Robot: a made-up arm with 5 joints. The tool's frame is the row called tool. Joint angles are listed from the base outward.
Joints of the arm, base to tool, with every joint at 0 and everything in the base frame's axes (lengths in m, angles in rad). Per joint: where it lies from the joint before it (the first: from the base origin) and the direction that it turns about. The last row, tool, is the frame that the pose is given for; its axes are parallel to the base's.
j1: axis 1 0 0 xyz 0 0 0.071
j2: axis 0 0 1 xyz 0.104 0.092 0.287
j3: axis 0 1 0 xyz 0.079 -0.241 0.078
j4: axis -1 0 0 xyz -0.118 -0.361 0.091
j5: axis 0 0 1 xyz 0.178 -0.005 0.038
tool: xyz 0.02 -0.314 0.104
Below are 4 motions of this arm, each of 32 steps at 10 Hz.
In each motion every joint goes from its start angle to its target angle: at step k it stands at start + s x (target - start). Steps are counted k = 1, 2, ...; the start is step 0. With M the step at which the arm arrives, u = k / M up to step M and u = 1 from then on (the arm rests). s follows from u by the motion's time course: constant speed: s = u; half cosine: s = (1 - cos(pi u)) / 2; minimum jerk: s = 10 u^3 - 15 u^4 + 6 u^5.
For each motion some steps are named. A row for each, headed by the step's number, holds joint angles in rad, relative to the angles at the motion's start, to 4 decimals.
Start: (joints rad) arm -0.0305 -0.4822 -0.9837 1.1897 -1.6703
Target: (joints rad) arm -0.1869 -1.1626 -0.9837 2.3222 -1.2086
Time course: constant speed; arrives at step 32
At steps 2, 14, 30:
2: -0.0098 -0.0425 0.0000 0.0708 0.0289
14: -0.0684 -0.2977 0.0000 0.4955 0.2020
30: -0.1466 -0.6379 0.0000 1.0617 0.4328

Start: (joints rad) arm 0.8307 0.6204 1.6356 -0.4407 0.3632
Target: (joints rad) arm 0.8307 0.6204 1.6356 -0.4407 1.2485
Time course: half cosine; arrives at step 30
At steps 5, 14, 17, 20, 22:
5: 0.0000 0.0000 0.0000 0.0000 0.0593
14: 0.0000 0.0000 0.0000 0.0000 0.3964
17: 0.0000 0.0000 0.0000 0.0000 0.5347
20: 0.0000 0.0000 0.0000 0.0000 0.6640
22: 0.0000 0.0000 0.0000 0.0000 0.7388

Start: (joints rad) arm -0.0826 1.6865 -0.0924 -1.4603 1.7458
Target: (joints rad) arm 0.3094 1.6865 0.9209 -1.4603 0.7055
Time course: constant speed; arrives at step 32
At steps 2, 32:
2: 0.0245 0.0000 0.0633 0.0000 -0.0650
32: 0.3920 0.0000 1.0133 0.0000 -1.0403

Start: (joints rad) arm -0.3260 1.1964 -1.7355 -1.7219 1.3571
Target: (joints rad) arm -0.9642 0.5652 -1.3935 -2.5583 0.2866
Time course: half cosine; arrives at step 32
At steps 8, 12, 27, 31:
8: -0.0935 -0.0924 0.0501 -0.1225 -0.1568
12: -0.1970 -0.1948 0.1056 -0.2582 -0.3304
27: -0.6005 -0.5939 0.3218 -0.7870 -1.0073
31: -0.6367 -0.6297 0.3412 -0.8344 -1.0679

